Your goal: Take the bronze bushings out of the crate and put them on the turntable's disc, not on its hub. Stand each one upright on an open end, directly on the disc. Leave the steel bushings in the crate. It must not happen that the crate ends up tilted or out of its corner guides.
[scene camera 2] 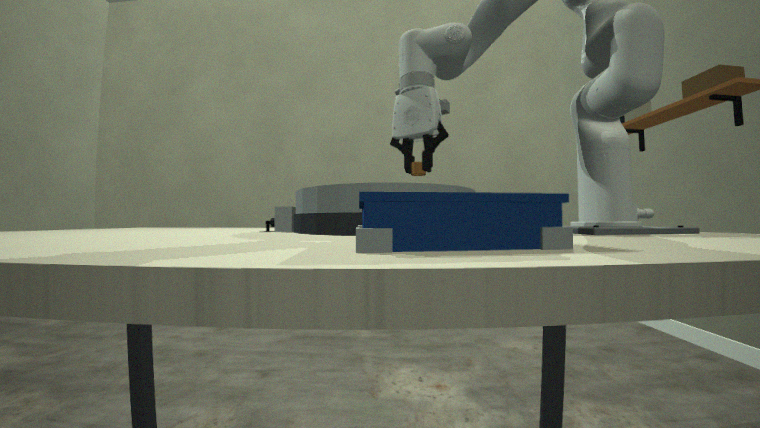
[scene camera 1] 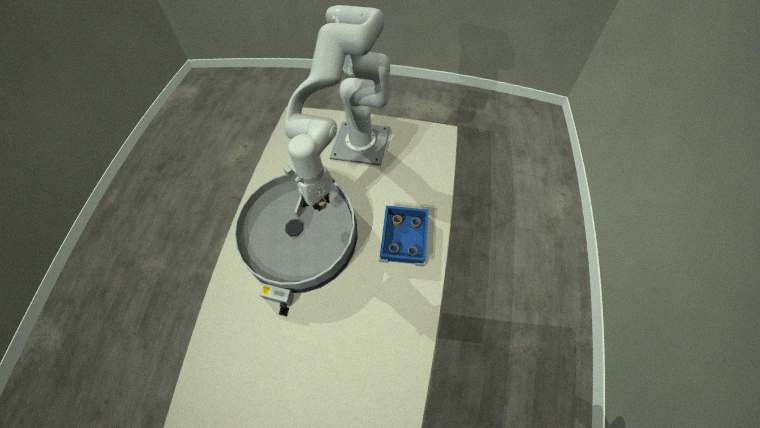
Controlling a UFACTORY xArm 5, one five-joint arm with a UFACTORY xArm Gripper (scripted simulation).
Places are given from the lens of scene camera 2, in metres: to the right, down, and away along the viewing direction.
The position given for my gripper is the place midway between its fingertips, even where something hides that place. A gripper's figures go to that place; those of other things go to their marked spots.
my gripper (scene camera 2: 418,172): 0.08, -0.09, 0.59
blue crate (scene camera 2: 421,221): 0.04, 0.01, 0.24
